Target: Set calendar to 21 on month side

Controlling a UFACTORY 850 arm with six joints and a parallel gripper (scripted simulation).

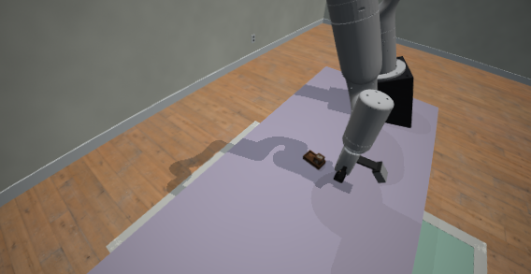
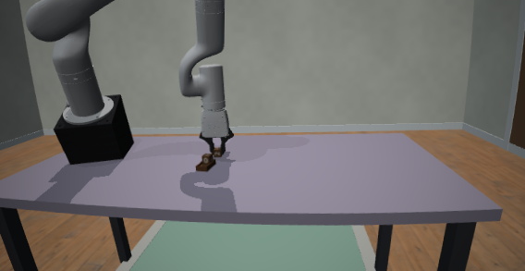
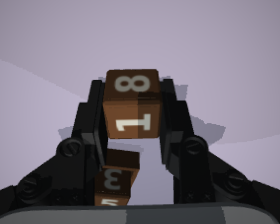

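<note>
Now: hand 1 cm above the brown cube. From my hand the other things lie so: digit cube 8 cm to the right, 3 cm behind, 1 cm below; then brown tray 10 cm to the right, 4 cm behind, 2 cm below.
</note>
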